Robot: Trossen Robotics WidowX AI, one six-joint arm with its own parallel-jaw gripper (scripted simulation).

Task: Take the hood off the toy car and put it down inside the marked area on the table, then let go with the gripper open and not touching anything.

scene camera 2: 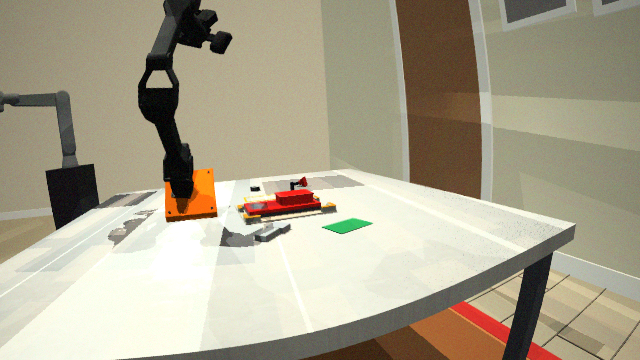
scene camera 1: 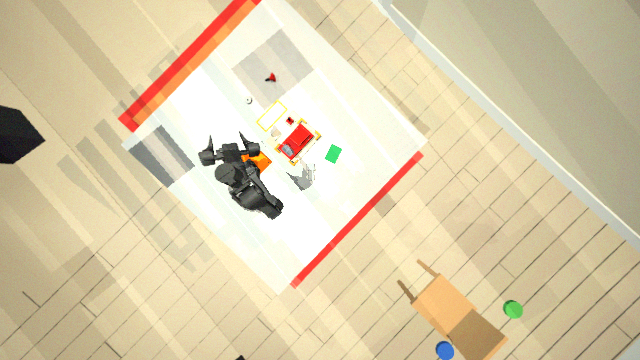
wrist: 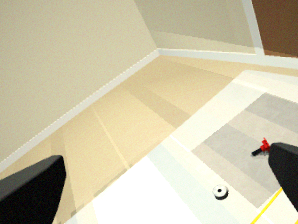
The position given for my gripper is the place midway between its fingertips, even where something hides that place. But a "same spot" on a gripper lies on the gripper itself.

my gripper: scene camera 2; scene camera 1; wrist 170,160
same spot on my gripper: (scene camera 2: pixel 220 41) = (scene camera 1: pixel 257 154)
